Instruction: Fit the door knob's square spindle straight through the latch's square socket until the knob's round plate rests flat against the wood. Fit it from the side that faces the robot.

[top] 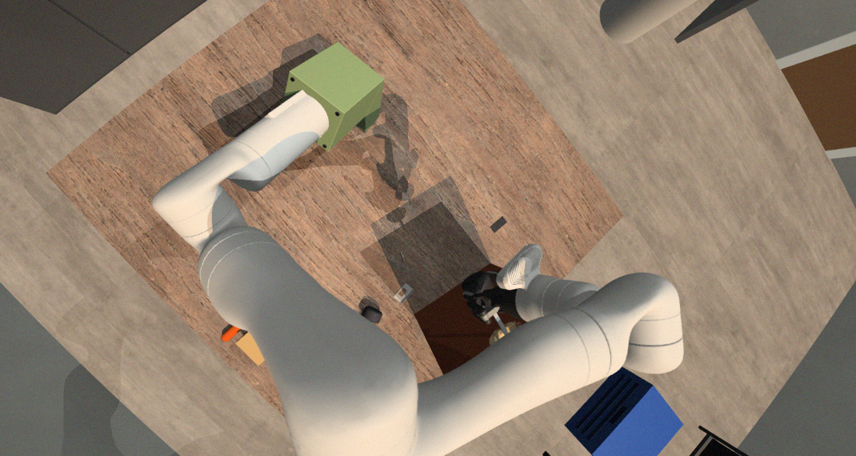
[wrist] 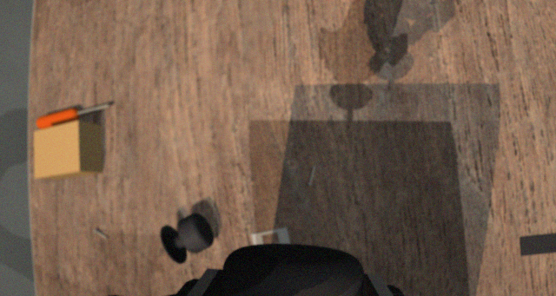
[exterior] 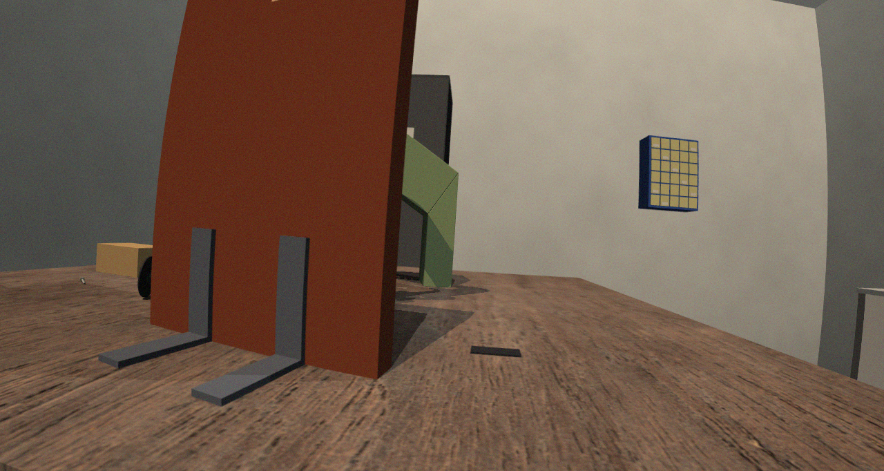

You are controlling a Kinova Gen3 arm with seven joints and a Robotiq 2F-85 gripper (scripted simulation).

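My hand is 130 mm short of the latch socket, 20 mm to the left of it and 10 mm above it. From my hand the other things lie so: tan box: 160 mm behind, 530 mm to the right, 390 mm below; then dark flat strip: 60 mm ahead, 230 mm to the left, 420 mm below.
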